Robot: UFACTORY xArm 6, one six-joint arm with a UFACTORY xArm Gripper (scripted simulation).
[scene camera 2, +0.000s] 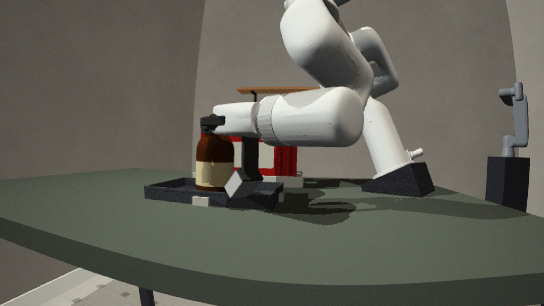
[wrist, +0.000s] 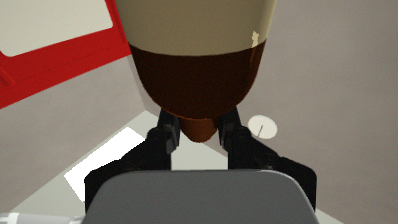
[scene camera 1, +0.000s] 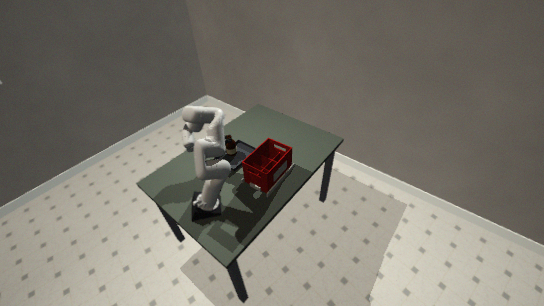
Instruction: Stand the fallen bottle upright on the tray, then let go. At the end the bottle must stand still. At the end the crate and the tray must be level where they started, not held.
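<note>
Scene camera 2: a dark tray (scene camera 2: 181, 190), a brown bottle (scene camera 2: 215, 153). Wrist view: my gripper (wrist: 198, 102), the bottle (wrist: 196, 67). Dark tray out of frame in the wrist view.
</note>
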